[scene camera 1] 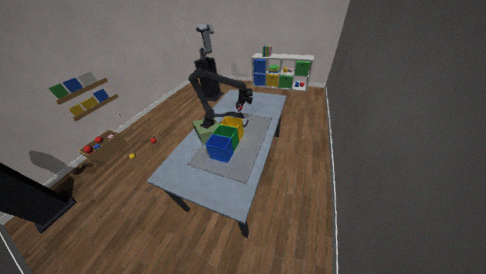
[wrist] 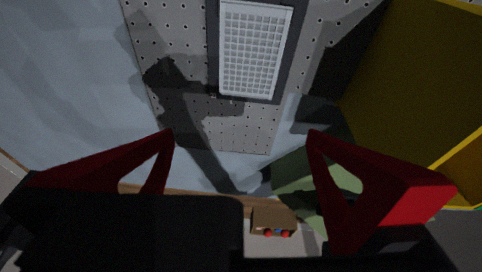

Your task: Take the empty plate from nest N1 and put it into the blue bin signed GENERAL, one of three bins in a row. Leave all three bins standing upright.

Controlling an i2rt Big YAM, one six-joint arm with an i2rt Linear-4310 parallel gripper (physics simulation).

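Where they show: gripper, fingertip midpoint: (scene camera 1: 240,108) (wrist: 240,136); arm's base, link origin: (scene camera 1: 207,125).
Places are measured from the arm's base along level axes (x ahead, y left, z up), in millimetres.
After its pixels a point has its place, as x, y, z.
Observation:
A pale, gridded well plate (wrist: 252,52) @[246, 265, -74] lies in a dark nest (wrist: 213,65) @[211, 316, -88] in the upper middle of the wrist view; the nest's sign is too small to read. My gripper (wrist: 240,136) @[249, 271, 81] (scene camera 1: 240,107) @[249, 271, 81] is open and empty, with red fingers spread wide above the table, and the plate lies beyond the fingertips. The blue bin (scene camera 1: 220,149) @[341, -271, 58] stands upright nearest the camera in the row; its sign is not readable. The green bin (scene camera 1: 227,134) @[251, -30, -21] stands upright in the middle, and the yellow bin (scene camera 1: 234,123) @[259, 104, 14] (wrist: 420,75) @[291, 109, 6] stands upright at the far end, right of the nest in the wrist view.
A grey perforated board (scene camera 1: 256,145) @[529, 6, -100] (wrist: 240,130) @[74, 256, -100] lies under the bins and nest on the blue-grey table (scene camera 1: 170,170) @[-53, -529, -113] (wrist: 60,85) @[108, 624, -113]. A green base block (scene camera 1: 199,131) @[13, -134, 30] (wrist: 290,172) @[9, 130, -60] stands by the arm's foot. A second arm on a black pedestal (scene camera 1: 212,90) stands behind the table.

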